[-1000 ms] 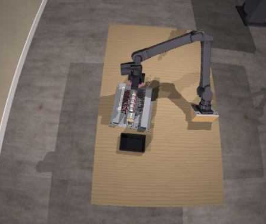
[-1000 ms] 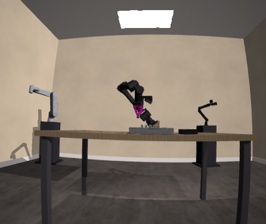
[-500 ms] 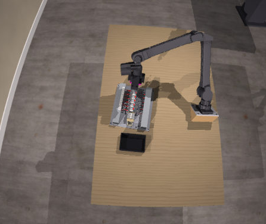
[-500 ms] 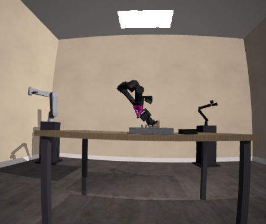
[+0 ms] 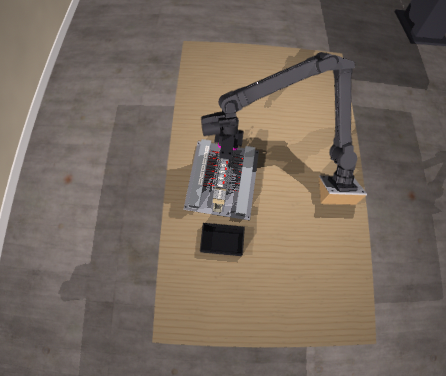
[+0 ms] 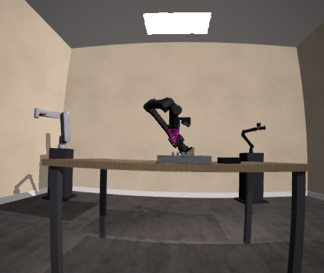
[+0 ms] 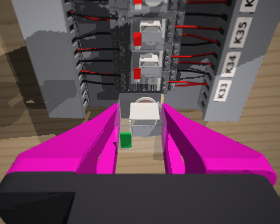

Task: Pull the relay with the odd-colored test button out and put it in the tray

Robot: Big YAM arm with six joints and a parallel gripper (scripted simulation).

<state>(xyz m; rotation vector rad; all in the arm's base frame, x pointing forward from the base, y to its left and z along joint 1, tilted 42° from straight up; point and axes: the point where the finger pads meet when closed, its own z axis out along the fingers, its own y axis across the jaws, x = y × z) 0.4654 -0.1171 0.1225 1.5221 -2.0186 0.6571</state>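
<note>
Now: the black tray 50 mm ahead of my hand, 340 mm to the left of it and 120 mm below it. Round my hand: relay: right at my hand.
</note>
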